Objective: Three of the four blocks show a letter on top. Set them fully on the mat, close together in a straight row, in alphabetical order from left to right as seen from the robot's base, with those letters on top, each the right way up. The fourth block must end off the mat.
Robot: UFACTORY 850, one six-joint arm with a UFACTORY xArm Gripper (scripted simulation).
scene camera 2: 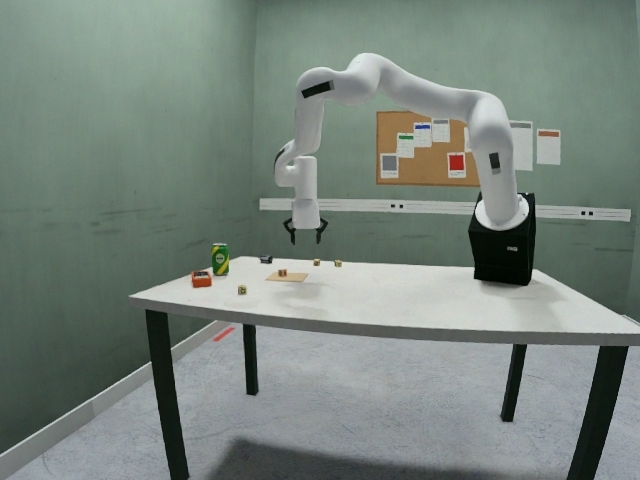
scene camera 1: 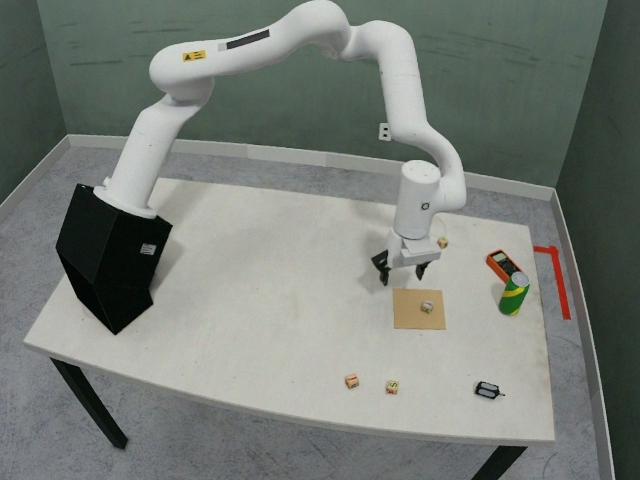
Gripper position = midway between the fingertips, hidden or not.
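Scene:
I find my gripper in scene camera 2 [305, 244], and I see it in scene camera 1 [401, 279] too.

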